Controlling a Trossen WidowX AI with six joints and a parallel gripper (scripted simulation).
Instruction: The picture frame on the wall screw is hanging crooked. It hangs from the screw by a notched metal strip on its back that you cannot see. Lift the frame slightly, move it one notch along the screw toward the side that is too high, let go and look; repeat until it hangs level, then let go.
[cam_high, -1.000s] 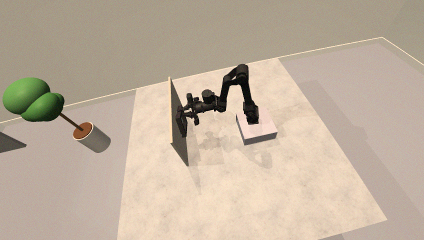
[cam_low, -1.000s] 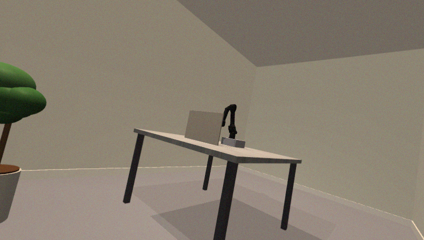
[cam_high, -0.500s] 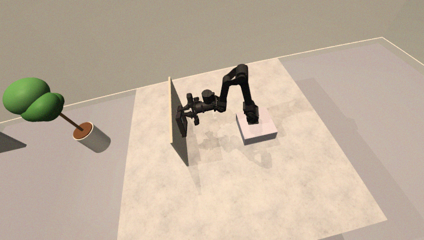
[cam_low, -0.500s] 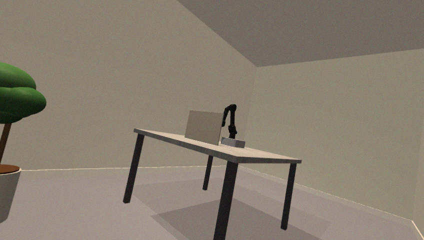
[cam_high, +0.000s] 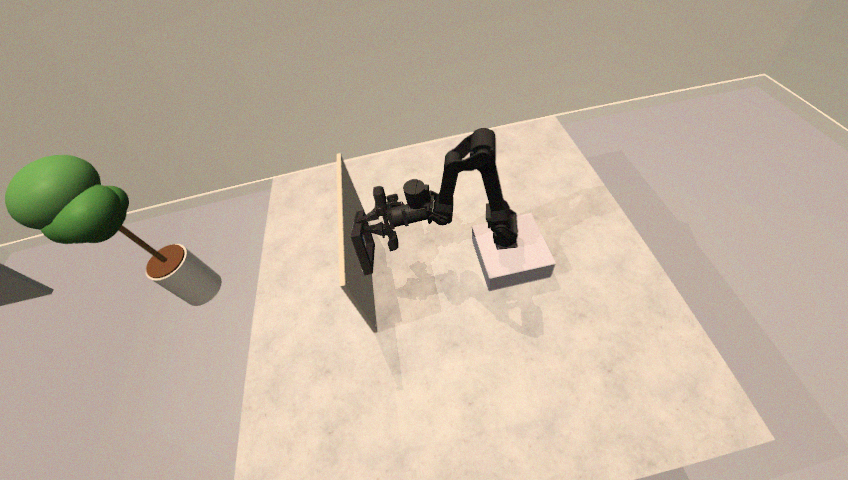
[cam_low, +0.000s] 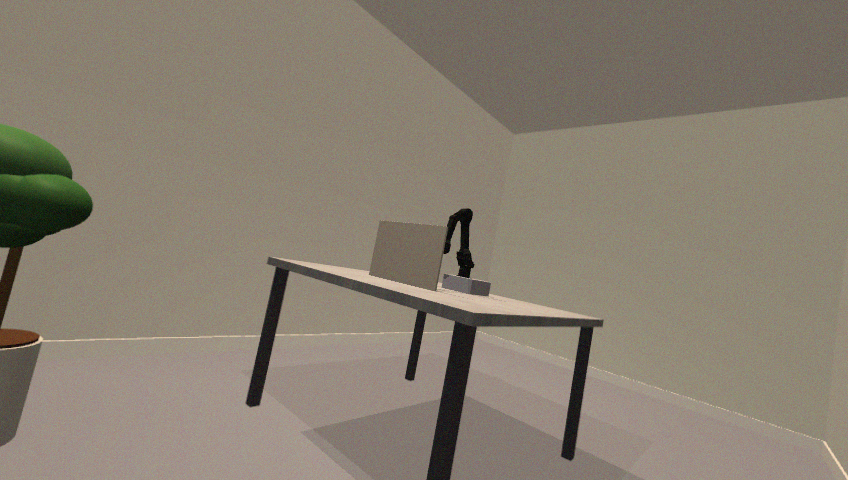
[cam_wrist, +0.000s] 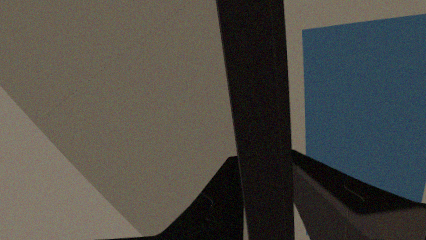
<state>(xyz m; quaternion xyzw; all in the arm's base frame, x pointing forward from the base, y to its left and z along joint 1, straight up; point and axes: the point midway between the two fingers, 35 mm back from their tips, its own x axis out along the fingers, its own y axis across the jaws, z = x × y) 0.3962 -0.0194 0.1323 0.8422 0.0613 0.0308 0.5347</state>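
Now: gripper tip 2 cm to the right of the picture frame and 5 cm above it. Round my gripper tip: wall panel 1 cm ahead, 1 cm to the left, 6 cm below.
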